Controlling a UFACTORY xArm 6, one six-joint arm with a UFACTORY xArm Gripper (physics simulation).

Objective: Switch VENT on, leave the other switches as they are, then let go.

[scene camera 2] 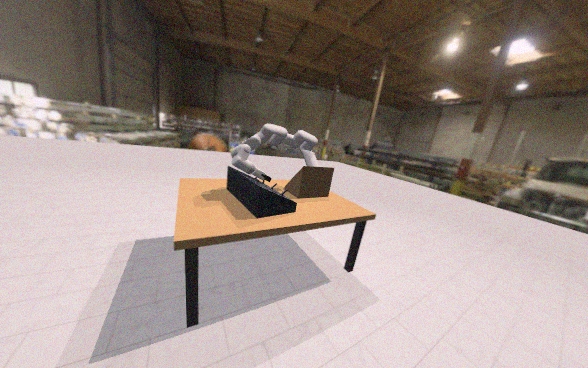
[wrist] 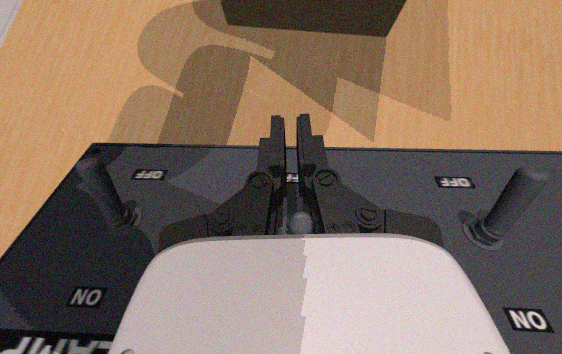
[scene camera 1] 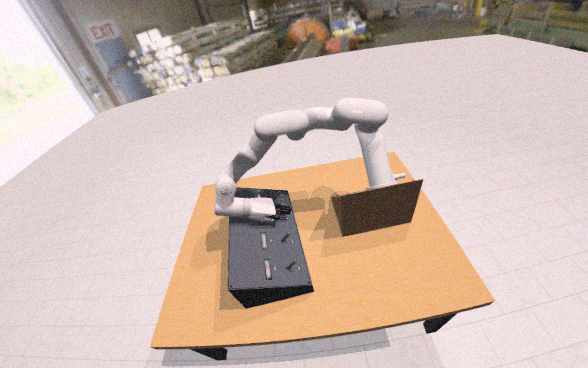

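Note:
The dark switch console (scene camera 1: pixel 250 265) (scene camera 2: pixel 255 200) stands on the table. My gripper (wrist: pixel 290 133) (scene camera 2: pixel 268 178) is low over it, fingers nearly together and pointing past its OFF edge. It is shut on the VENT lever, whose rounded tip (wrist: pixel 300 221) shows between the finger linkages near the palm. The stem and base are mostly hidden, so its tilt is unclear. An OFF label shows partly between the fingers; the VENT and its ON labels are hidden. In the wrist view, the LAMP lever (wrist: pixel 104 192) at the left and another lever (wrist: pixel 515 205) at the right lean toward OFF.
In scene camera 1, two more levers (scene camera 1: pixel 286 238) (scene camera 1: pixel 291 266) stand along the console beyond my gripper. A brown upright panel (scene camera 1: pixel 380 210) (scene camera 2: pixel 316 182) (wrist: pixel 310 17) stands on the wooden table (scene camera 1: pixel 380 280) (scene camera 2: pixel 210 232) (wrist: pixel 60 110), between the console and the arm's base.

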